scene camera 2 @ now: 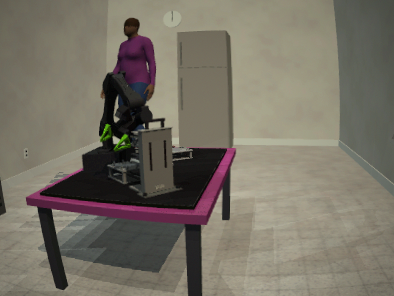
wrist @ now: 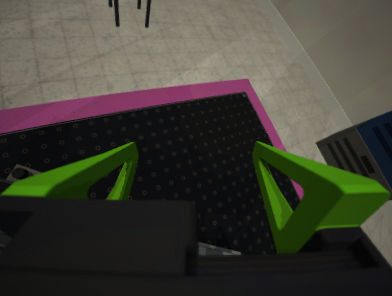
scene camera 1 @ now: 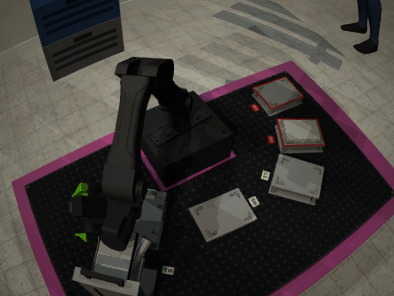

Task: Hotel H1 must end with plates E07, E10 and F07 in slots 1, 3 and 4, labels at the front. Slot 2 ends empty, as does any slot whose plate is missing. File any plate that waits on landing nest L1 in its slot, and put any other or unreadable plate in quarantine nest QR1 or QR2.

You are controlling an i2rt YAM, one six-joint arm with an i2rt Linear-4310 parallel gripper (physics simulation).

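Places are measured from the arm's base along level axes (x right, y ahead, z up), in millimetres.
Pixels of known places: gripper, between the fingertips: (scene camera 2: 107,145) (wrist: 195,148); arm's base, origin of its link: (scene camera 2: 108,149) (scene camera 1: 179,125).
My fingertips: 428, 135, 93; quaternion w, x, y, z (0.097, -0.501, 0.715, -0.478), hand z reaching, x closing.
Observation:
Ahead of a thing's pixels: the offset from my fingertips to its top centre, as dx, dy, dz. "pt": to the spot under its first point.
Hotel H1 (scene camera 1: 131,287) (scene camera 2: 157,175) is an upright grey rack at the table's near left. The arm covers part of it in scene camera 1, and its slots and plate labels cannot be read. My gripper (scene camera 1: 80,213) (scene camera 2: 113,138) (wrist: 195,148) has green fingers wide apart with no plate between them. It is raised above the mat beside the hotel. Landing nest L1 @[-623, +214, -130] (scene camera 1: 298,176) is a grey raised stand with no plate visible on top. Two red-rimmed quarantine nests stand behind it: the far one @[-842, -86, -140] (scene camera 1: 278,92) looks bare, and the nearer one @[pt -843, +171, -186] (scene camera 1: 325,142) holds a pale plate @[-767, +96, -132] (scene camera 1: 300,131).
A low grey nest @[-371, +150, -168] (scene camera 1: 222,215) lies mid-table. A grey stand (scene camera 1: 154,215) stands between it and the gripper, close to the hotel. The black arm base (scene camera 1: 192,145) (scene camera 2: 97,162) is behind them. A person (scene camera 2: 136,57) stands beyond the table, near a refrigerator (scene camera 2: 204,95).

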